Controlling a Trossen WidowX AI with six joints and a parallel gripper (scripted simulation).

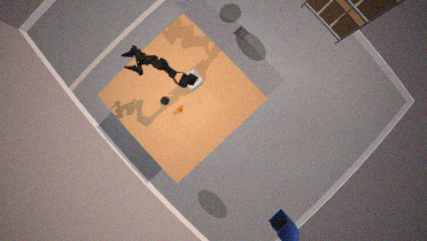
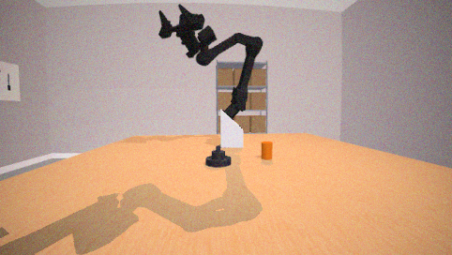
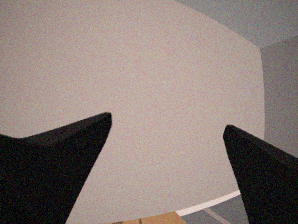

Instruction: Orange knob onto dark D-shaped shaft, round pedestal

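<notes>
My gripper tip is now 10 mm short of the orange knob, 350 mm to the right of it and 510 mm above it. The rest, counted from my gripper tip: pedestal (60 mm ahead, 170 mm to the left, 510 mm below).
</notes>
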